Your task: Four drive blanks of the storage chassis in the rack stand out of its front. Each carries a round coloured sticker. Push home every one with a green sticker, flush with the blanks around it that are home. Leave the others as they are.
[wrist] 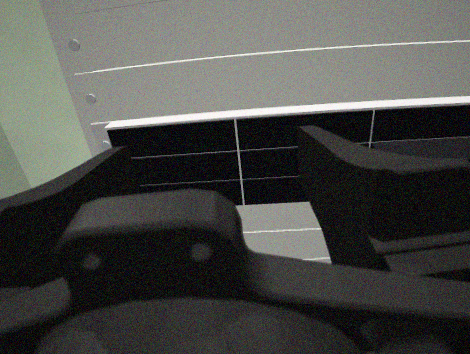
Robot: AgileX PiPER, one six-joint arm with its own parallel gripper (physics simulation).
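The storage chassis (185, 140) shows in the middle of the wrist view as a black front under a bright top edge, split by thin pale seams into rows and columns of drive blanks. At the right, behind the right finger, a slightly lighter dark strip (420, 147) shows; I cannot tell whether it is a blank that stands out. No coloured sticker shows in this view. My gripper (214, 157) is open, its two dark fingers wide apart in front of the chassis, with no object between them. The fingers and the gripper body hide the lower left and right parts of the chassis.
Grey rack panels (270, 77) with pale seams lie above the chassis, with round bolts (74, 45) along the left post. More light grey panels (280, 217) show below the chassis, between the gripper body and the right finger. A pale green surface (30, 90) is at the left.
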